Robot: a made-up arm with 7 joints. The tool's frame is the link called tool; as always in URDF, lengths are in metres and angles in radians. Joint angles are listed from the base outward. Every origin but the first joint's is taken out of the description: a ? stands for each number. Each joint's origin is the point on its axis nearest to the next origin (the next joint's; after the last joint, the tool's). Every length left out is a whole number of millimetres.
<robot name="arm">
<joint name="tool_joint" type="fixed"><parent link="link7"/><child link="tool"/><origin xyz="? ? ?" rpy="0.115 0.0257 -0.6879"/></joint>
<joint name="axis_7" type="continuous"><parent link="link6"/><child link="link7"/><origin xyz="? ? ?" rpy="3.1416 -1.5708 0"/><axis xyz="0 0 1"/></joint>
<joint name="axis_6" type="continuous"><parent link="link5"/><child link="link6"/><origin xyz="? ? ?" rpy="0 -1.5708 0"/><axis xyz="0 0 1"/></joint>
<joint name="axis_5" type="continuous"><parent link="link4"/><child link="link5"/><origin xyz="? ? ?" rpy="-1.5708 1.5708 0"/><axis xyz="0 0 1"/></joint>
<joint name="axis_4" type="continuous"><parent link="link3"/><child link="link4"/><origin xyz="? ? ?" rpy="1.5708 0 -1.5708"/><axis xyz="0 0 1"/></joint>
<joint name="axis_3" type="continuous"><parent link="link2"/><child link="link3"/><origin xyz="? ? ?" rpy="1.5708 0 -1.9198"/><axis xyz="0 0 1"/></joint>
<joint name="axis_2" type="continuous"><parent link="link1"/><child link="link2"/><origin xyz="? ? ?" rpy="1.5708 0 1.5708"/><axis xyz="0 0 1"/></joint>
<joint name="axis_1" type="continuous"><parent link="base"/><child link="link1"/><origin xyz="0.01 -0.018 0.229" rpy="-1.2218 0 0"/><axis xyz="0 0 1"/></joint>
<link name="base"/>
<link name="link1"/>
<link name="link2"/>
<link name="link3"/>
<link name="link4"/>
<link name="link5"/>
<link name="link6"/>
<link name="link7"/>
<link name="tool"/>
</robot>
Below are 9 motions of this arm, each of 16 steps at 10 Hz.
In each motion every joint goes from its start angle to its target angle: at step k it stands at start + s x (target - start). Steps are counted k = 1, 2, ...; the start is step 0. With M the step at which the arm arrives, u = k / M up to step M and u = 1 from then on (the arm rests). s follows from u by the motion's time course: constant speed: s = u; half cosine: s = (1 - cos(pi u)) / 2; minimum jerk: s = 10 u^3 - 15 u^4 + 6 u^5.
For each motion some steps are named. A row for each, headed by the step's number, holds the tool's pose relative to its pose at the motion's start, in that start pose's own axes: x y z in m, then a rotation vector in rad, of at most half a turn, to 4 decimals.
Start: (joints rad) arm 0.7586 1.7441 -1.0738 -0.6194 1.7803 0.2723 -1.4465
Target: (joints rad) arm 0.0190 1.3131 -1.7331 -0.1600 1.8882 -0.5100 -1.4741
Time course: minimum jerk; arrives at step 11
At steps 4, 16:
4: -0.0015 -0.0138 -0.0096 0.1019 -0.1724 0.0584
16: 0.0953 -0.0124 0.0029 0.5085 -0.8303 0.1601

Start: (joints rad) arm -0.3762 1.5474 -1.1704 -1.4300 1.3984 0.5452 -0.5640
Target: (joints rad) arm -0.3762 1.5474 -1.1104 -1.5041 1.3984 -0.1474 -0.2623
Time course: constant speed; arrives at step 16
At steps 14, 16:
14: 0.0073 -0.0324 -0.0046 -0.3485 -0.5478 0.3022
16: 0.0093 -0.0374 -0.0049 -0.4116 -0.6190 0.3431

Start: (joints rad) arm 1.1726 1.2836 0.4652 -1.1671 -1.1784 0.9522 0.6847
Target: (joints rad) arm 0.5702 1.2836 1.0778 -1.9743 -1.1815 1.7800 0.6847
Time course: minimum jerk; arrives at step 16
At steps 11, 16:
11: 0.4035 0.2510 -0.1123 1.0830 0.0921 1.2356
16: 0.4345 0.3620 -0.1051 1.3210 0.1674 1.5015

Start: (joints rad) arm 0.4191 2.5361 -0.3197 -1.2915 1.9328 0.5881 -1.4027
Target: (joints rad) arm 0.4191 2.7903 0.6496 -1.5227 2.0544 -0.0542 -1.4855
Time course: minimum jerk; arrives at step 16
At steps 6, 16:
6: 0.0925 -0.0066 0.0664 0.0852 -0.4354 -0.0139
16: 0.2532 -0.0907 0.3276 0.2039 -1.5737 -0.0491

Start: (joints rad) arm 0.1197 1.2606 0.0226 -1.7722 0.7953 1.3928 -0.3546
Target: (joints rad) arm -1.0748 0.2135 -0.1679 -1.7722 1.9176 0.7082 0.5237
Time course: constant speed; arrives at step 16
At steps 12, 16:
12: 0.0061 -0.0602 0.2992 -1.9664 0.4867 0.2990
16: -0.0559 -0.0695 0.4257 -2.2361 1.1214 -0.0580

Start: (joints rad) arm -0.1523 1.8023 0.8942 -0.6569 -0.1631 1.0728 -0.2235
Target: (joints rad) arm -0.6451 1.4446 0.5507 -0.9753 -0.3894 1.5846 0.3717
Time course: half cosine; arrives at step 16
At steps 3, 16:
3: -0.0035 -0.0076 0.0028 0.0137 0.0370 0.0405
16: -0.0159 -0.0959 0.0988 0.1399 0.3460 0.5028

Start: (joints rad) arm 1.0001 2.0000 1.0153 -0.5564 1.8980 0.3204 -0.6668
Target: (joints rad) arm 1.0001 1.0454 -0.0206 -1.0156 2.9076 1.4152 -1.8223
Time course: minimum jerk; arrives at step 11
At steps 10, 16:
10: -0.4083 0.4204 0.1906 -0.5076 1.5314 0.4096
16: -0.4121 0.4213 0.1941 -0.5182 1.5316 0.4212

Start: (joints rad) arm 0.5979 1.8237 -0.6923 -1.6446 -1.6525 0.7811 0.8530
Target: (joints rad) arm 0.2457 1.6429 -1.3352 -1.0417 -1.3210 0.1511 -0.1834
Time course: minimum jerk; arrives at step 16
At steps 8, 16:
8: -0.0663 0.0084 0.0680 -0.4802 0.1922 -0.5121
16: -0.1188 0.0270 0.1130 -1.0238 0.1060 -0.9157

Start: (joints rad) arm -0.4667 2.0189 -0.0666 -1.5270 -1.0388 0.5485 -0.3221
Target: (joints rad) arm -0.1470 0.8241 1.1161 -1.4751 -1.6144 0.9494 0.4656
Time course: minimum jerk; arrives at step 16
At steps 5, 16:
5: -0.0099 -0.0074 -0.0043 0.0969 0.2121 0.2480
16: -0.1994 -0.1907 0.2195 0.5106 1.4253 0.4591

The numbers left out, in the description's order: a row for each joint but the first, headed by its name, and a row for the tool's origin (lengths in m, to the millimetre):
tool: -0.024 0.02 0
axis_7: 0.025 0.002 0
axis_6: -0.015 0.019 0
axis_5: 0.073 -0.398 0
axis_4: -0.002 0.03 0
axis_3: 0.151 -0.025 0
axis_2: 0.029 0.002 0

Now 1 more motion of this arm.
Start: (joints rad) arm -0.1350 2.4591 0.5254 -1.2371 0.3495 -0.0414 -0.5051
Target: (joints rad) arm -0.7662 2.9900 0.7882 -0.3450 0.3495 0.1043 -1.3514
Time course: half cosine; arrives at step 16
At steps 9, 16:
9: 0.0823 0.3344 0.1635 0.8169 0.2289 -0.5609
16: 0.1256 0.4345 0.3870 1.2800 0.5878 -0.7082

